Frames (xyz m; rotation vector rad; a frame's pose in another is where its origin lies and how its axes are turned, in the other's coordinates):
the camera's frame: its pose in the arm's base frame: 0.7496 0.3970 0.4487 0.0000 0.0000 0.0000
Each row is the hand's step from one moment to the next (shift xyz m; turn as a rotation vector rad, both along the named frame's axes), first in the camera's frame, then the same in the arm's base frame.
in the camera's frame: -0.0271 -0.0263 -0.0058 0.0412 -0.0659 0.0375
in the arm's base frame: -0.0271 -0.0263 -0.0058 0.0412 -0.0659 0.0375
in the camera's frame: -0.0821 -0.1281 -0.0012 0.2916 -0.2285 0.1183
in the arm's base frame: -0.0821 -0.1281 -0.0012 0.2916 -0.2285 0.1183
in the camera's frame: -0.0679 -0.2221 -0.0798 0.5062 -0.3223 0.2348
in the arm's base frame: -0.0679 -0.2221 -0.0798 0.5062 -0.3223 0.2348
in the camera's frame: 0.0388 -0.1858 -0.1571 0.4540 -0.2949 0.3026
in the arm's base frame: 0.0388 -0.1858 -0.1571 0.4540 -0.2949 0.3026
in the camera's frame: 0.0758 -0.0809 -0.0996 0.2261 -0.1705 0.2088
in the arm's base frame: 0.0758 -0.0809 -0.0996 0.2261 -0.1705 0.2088
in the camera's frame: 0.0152 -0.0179 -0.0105 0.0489 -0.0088 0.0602
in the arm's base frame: 0.0152 -0.0179 -0.0105 0.0489 -0.0088 0.0602
